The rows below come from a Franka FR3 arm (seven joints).
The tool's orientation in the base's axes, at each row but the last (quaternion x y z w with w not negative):
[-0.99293, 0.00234, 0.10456, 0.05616]
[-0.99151, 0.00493, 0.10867, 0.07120]
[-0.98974, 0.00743, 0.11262, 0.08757]
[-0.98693, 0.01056, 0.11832, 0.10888]
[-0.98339, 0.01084, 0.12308, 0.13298]
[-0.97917, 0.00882, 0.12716, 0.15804]
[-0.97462, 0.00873, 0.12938, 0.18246]
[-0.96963, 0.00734, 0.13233, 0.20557]
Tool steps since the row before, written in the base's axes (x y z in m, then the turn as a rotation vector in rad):
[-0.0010, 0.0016, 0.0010, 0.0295, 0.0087, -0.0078]
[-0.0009, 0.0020, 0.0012, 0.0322, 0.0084, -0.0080]
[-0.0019, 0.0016, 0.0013, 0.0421, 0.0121, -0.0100]
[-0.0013, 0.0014, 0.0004, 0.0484, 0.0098, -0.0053]
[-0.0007, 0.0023, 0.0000, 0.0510, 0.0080, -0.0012]
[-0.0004, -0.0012, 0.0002, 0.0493, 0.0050, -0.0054]
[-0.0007, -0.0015, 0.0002, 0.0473, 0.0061, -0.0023]
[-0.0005, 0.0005, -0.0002, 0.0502, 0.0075, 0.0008]
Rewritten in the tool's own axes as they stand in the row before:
[-0.0012, -0.0017, -0.0006, 0.0305, -0.0083, 0.0024]
[-0.0011, -0.0021, -0.0007, 0.0332, -0.0080, 0.0020]
[-0.0021, -0.0017, -0.0005, 0.0433, -0.0116, 0.0024]
[-0.0014, -0.0014, 0.0002, 0.0483, -0.0107, -0.0040]
[-0.0007, -0.0022, 0.0008, 0.0498, -0.0102, -0.0090]
[-0.0005, 0.0011, -0.0005, 0.0492, -0.0059, -0.0056]
[-0.0008, 0.0014, -0.0005, 0.0465, -0.0079, -0.0075]
[-0.0004, -0.0003, 0.0005, 0.0485, -0.0106, -0.0104]

